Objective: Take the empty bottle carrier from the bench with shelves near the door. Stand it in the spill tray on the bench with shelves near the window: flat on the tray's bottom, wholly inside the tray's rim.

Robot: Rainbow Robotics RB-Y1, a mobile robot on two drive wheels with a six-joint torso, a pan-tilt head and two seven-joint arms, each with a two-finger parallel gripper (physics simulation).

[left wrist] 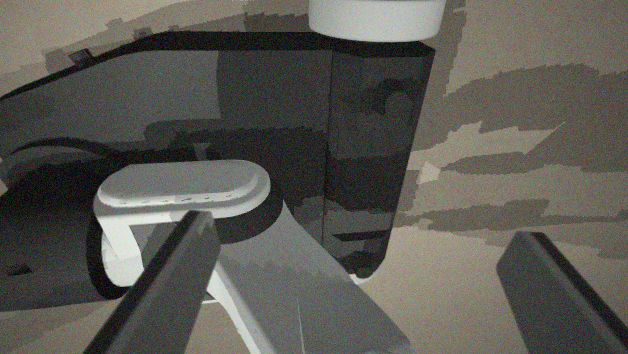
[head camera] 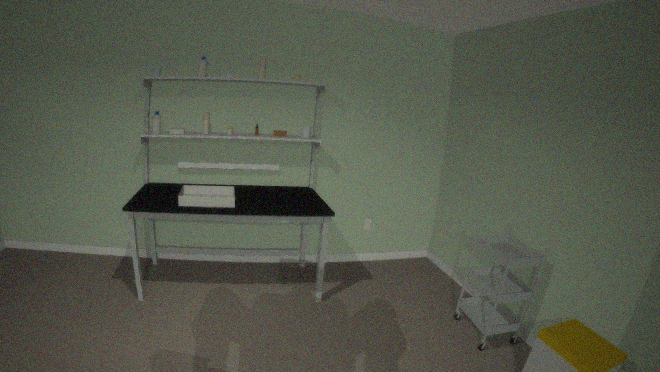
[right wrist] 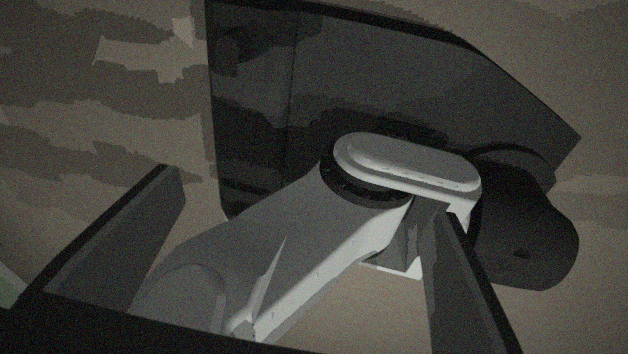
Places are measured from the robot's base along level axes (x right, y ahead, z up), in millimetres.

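Pixels of known places: left gripper, fingertip midpoint: (left wrist: 355,238); right gripper, fingertip midpoint: (right wrist: 303,205).
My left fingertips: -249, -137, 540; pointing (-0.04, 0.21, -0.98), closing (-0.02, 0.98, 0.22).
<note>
Behind a point stands the place of what it marks, as x, y, z.
A white, open, shallow box, which looks like the spill tray (head camera: 206,201) {-707, 2134, 803}, stands on the left half of the black top of a bench with shelves (head camera: 280,200) {-212, 2471, 763} in the head view. The bottle carrier does not show in these views. My left gripper (left wrist: 355,238) {-249, -137, 540} is open, with no object between its fingers in the left wrist view. My right gripper (right wrist: 303,205) {213, -176, 534} is open too, with no object between its fingers in the right wrist view. Both hang by my own body over the floor, and neither shows in the head view.
Small bottles and boxes stand on the two shelves (head camera: 230,138) {-642, 2533, 1202} above the bench. A pale wheeled cart (head camera: 502,328) {1403, 1617, 176} stands by the right wall. A white bin-like object with a yellow top (head camera: 582,345) {1540, 1009, 451} is at the lower right. Brown floor (head camera: 410,300) {911, 2350, 2} lies before the bench.
</note>
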